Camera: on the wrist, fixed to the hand. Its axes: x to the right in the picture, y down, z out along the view.
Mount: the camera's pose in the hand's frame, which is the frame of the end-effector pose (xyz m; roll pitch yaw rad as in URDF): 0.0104 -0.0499 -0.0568 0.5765 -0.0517 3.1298
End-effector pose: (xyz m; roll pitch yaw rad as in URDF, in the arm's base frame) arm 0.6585 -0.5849 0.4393 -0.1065 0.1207 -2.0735
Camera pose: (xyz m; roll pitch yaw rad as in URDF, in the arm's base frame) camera 0.6077 -0.5617 0.3872 0.6852 -0.1708 1.0506
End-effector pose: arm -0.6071 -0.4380 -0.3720 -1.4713 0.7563 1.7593
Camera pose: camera -0.5538 -0.3894 -0.3471 2.0966 -0.7484 -1.4541
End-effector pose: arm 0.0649 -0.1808 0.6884 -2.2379 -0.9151 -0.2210
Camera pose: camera 0.0106 -0.1827 0.7420 2.7676 0.9556 2.8628
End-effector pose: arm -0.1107 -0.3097 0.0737 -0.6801 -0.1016 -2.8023
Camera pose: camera -0.1465 -0.2433 0.0620 1.2527 0.0687 0.2975
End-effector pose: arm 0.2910 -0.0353 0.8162 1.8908 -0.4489 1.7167
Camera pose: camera 0.2189 -0.0235 0.7941 -1.2890 0.4533 -1.3662
